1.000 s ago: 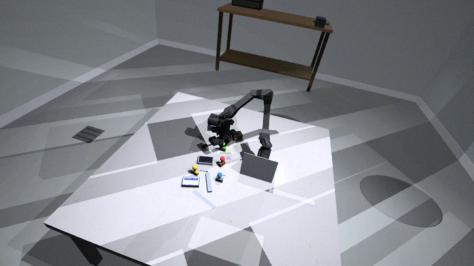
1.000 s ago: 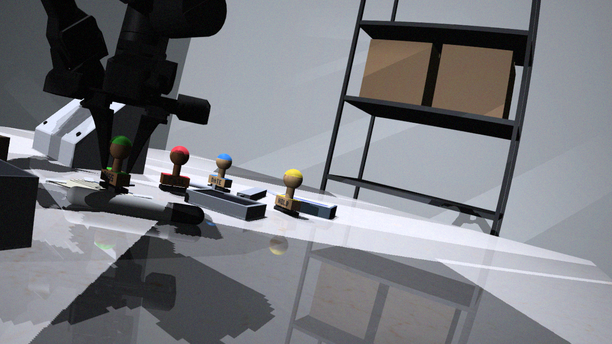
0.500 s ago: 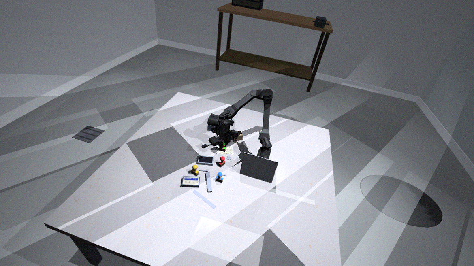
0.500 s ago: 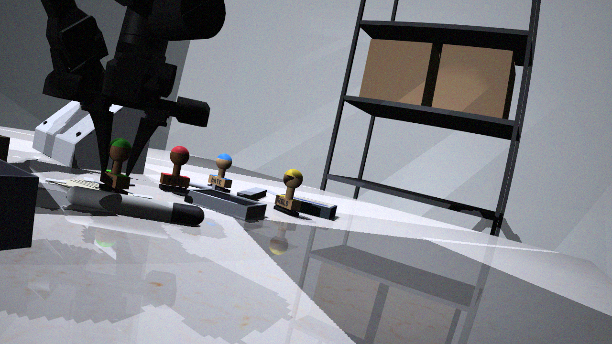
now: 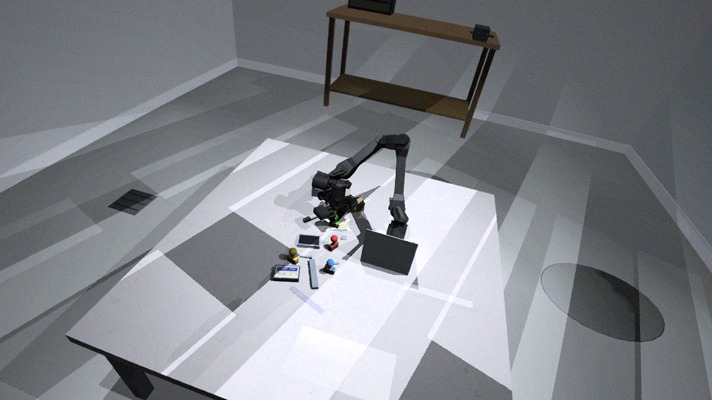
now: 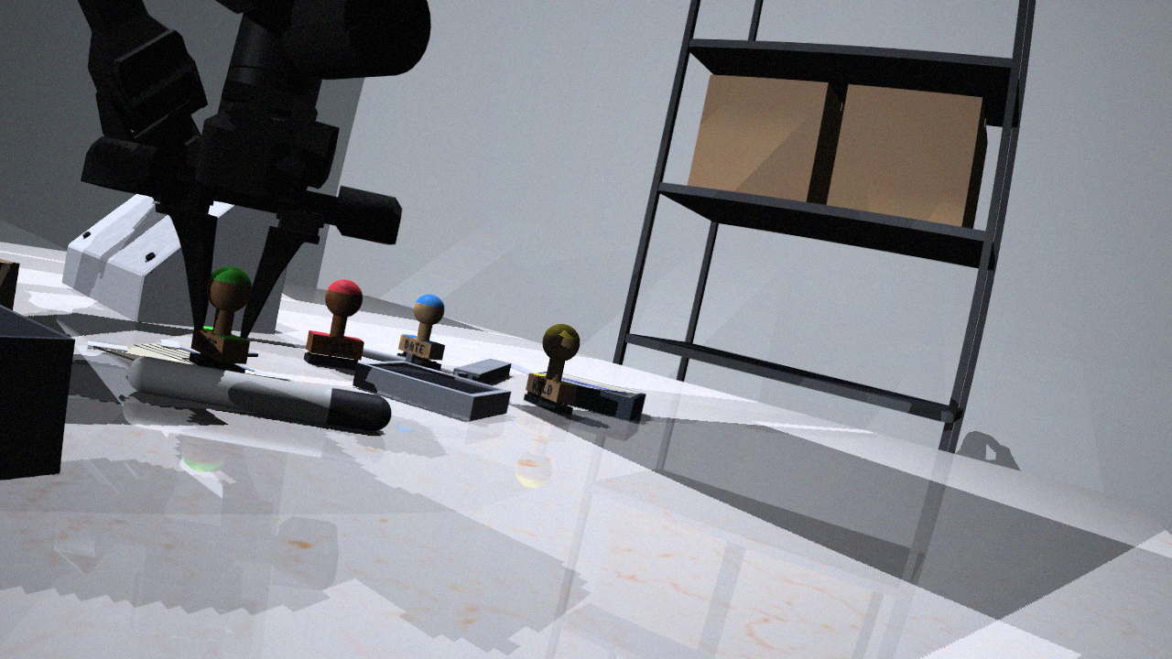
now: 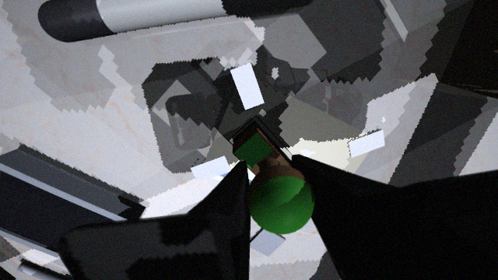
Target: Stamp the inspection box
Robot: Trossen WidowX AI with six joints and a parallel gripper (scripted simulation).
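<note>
Now: gripper tip right at the green stamp. The rest, counted from my gripper tip: cream card 30 mm below, 20 mm behind, 10 mm to the right; red stamp 120 mm to the left, 40 mm behind; ink pad 130 mm to the left, 60 mm ahead, 20 mm below.
</note>
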